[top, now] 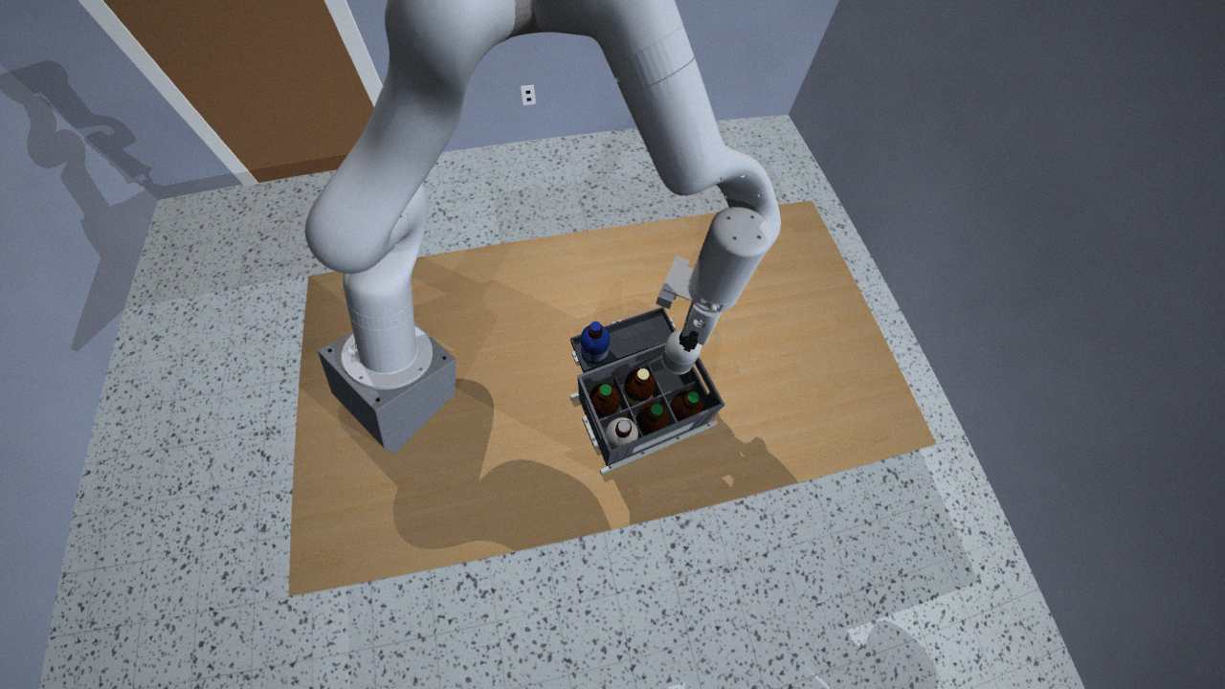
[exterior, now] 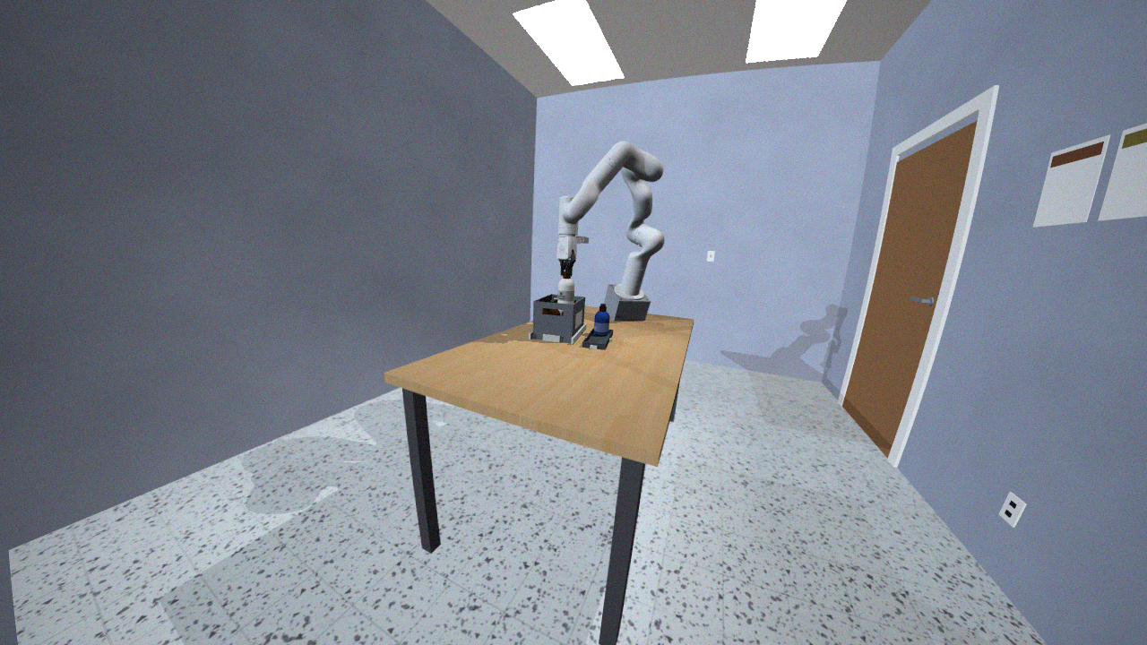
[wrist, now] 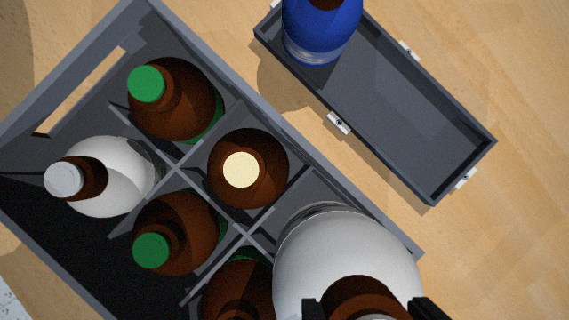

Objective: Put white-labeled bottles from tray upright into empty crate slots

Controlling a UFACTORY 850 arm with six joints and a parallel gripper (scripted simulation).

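The crate is 90 mm behind my hand, 50 mm to the right of it and 230 mm below it. Round my hand: blue-labeled bottle: 150 mm behind, 150 mm to the left, 230 mm below; dark tray: 60 mm behind, 160 mm to the left, 300 mm below.
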